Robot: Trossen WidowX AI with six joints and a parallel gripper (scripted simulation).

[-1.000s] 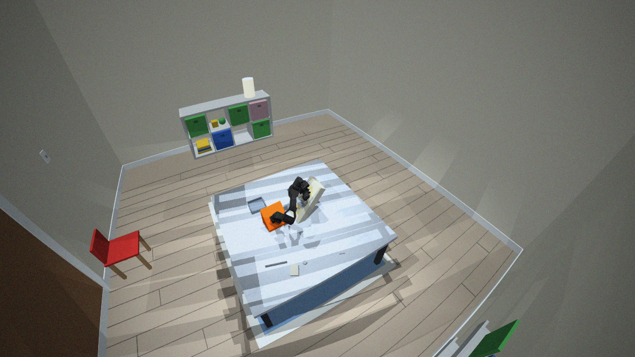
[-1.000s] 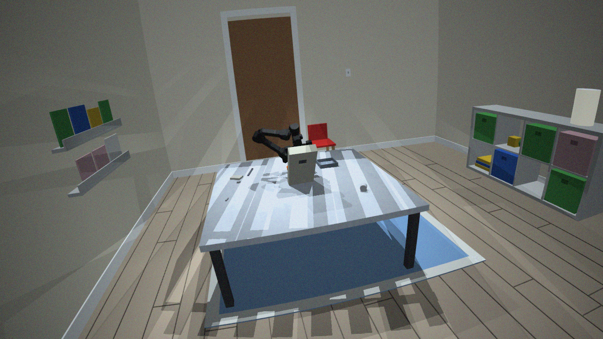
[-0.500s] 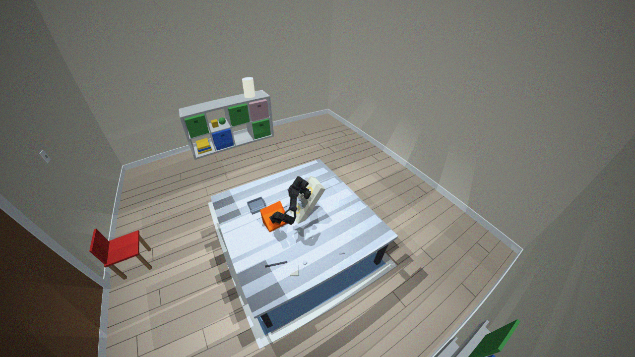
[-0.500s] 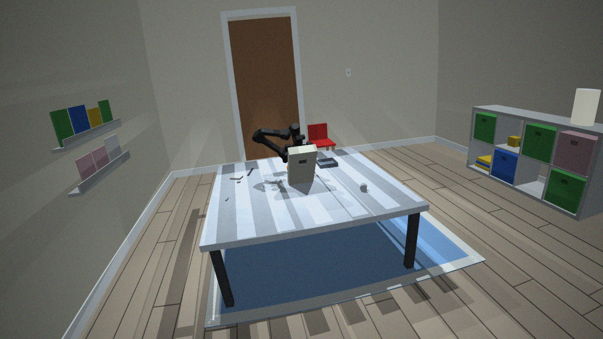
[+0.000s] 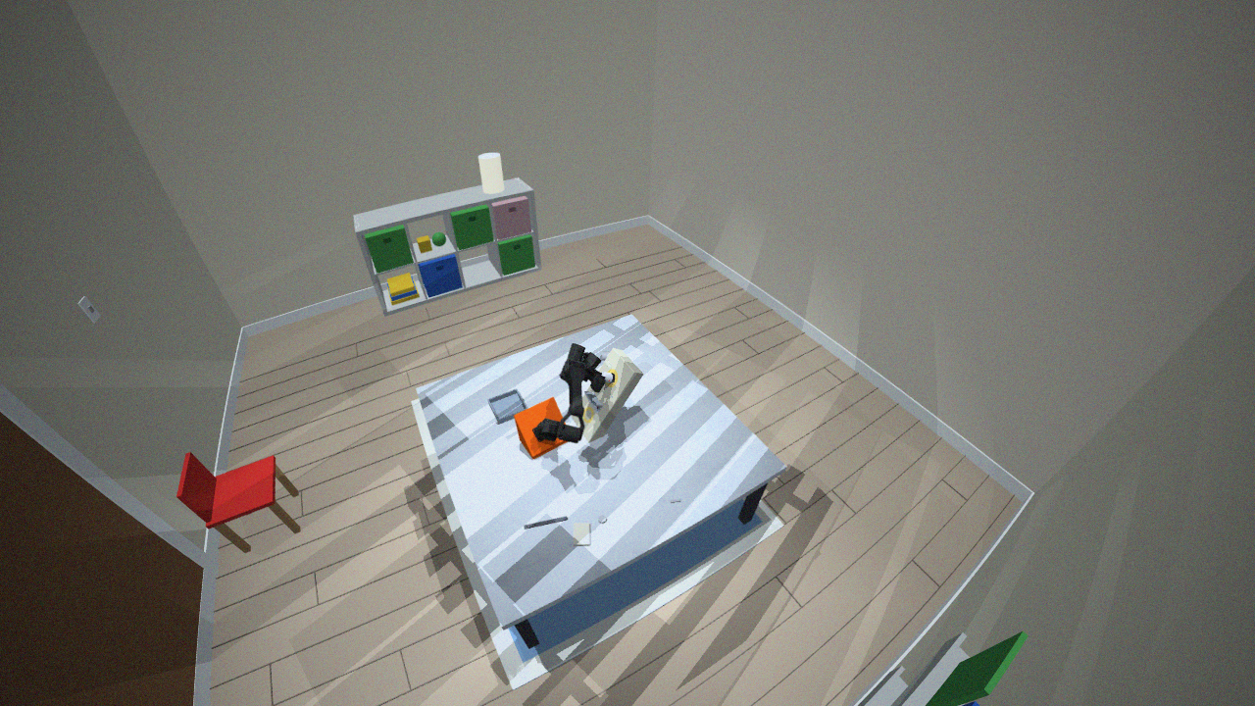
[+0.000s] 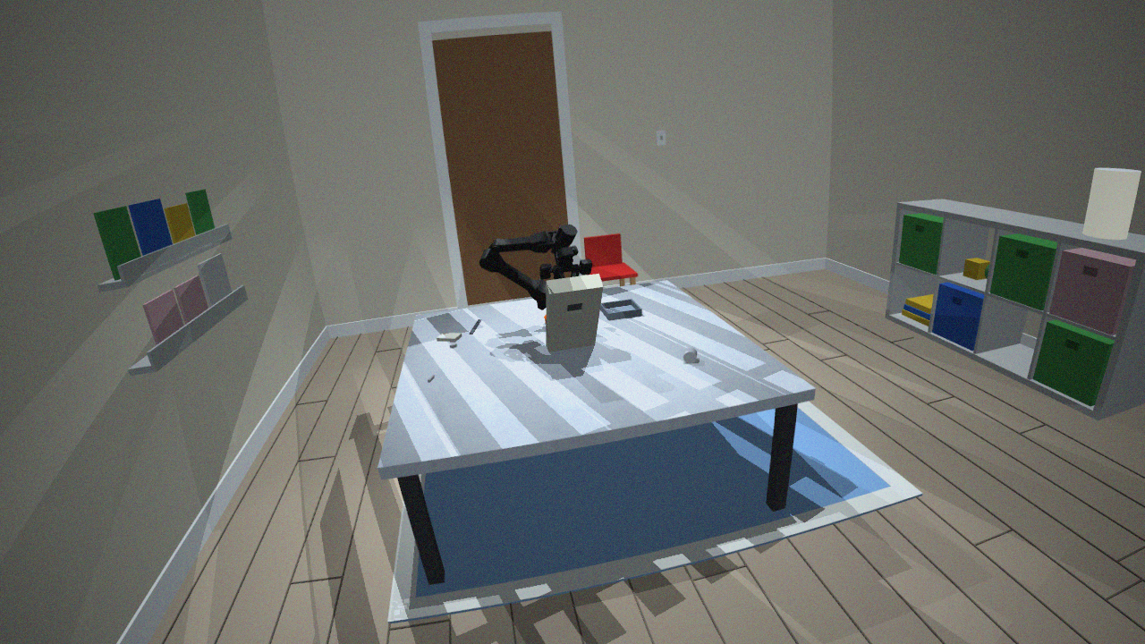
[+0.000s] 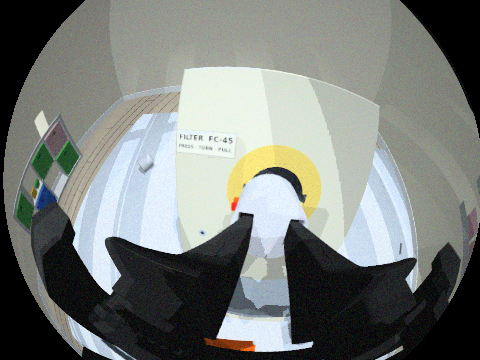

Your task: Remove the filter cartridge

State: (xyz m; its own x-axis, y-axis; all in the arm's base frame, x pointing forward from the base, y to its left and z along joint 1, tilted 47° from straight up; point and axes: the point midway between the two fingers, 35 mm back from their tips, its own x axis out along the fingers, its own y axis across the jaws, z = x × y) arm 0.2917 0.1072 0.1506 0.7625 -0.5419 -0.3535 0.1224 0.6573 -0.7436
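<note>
Now: gripper tip 10 cm above the service panel and 1 cm to the left of it. Also, from my gripper tip: grey tray 33 cm to the left, 33 cm behind, 25 cm below; round filter cartridge 1 cm below, 1 cm ahead; small pale block 43 cm behind, 42 cm to the right, 25 cm below.
</note>
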